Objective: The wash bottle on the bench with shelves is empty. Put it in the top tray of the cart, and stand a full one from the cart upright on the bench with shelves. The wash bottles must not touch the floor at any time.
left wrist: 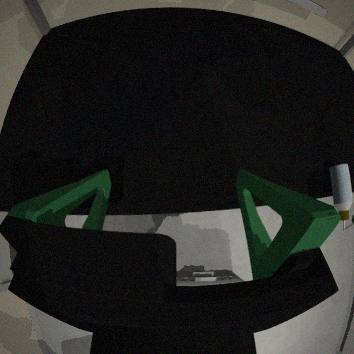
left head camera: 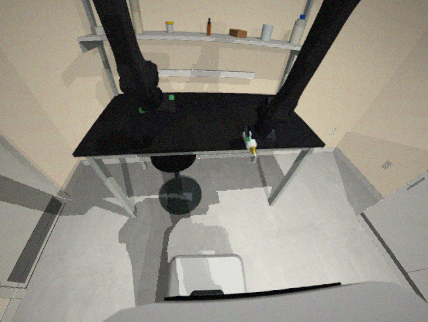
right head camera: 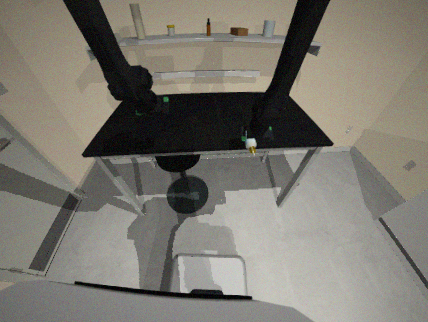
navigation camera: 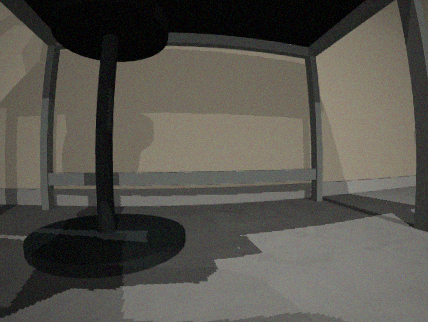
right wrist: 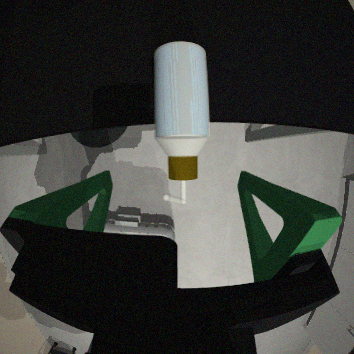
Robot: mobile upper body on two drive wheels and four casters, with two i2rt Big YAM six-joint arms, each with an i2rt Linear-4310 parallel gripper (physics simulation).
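Places are measured from the left arm's base along level axes (x left, y up, z ahead), in metres.
Pixels of known places: left gripper, fingertip midpoint: (left wrist: 173,176) (left head camera: 161,108) (right head camera: 158,110); right gripper, fingertip midpoint: (left head camera: 254,140) (right head camera: 253,139) (right wrist: 174,177).
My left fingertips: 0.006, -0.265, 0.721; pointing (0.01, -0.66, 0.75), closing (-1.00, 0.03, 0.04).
Ahead of a thing's pixels: the offset from my left fingertips to its top centre, as dx, dy, dz. "spot": to the spot under its first point. Level surfaces: height alone.
A wash bottle @(-0.453, -0.160, +0.010) (left head camera: 251,145) (right head camera: 251,143) (left wrist: 342,184) (right wrist: 181,92), pale with a yellow cap and thin nozzle, lies on its side at the front edge of the black bench @(dy -0.231) (left head camera: 205,122) (right head camera: 205,122) (left wrist: 170,100) (right wrist: 280,65), its cap end jutting past the edge. My right gripper (left head camera: 260,137) (right head camera: 257,133) (right wrist: 174,177) is open; the bottle lies in line with the gap, below the fingertips and not gripped. My left gripper (left head camera: 157,104) (right head camera: 152,106) (left wrist: 173,176) is open and empty above the bench's back left. The cart does not show.
A wall shelf (left head camera: 187,37) (right head camera: 187,39) holds several small items and, at its right, a tall blue-capped bottle @(-0.838, +0.404, +0.684) (left head camera: 297,32). A black stool (left head camera: 173,162) (right head camera: 178,162) (navigation camera: 105,130) stands under the bench front. The bench legs @(spot: +0.450, -0.676, -0.026) (left head camera: 117,192) (right head camera: 122,187) frame it.
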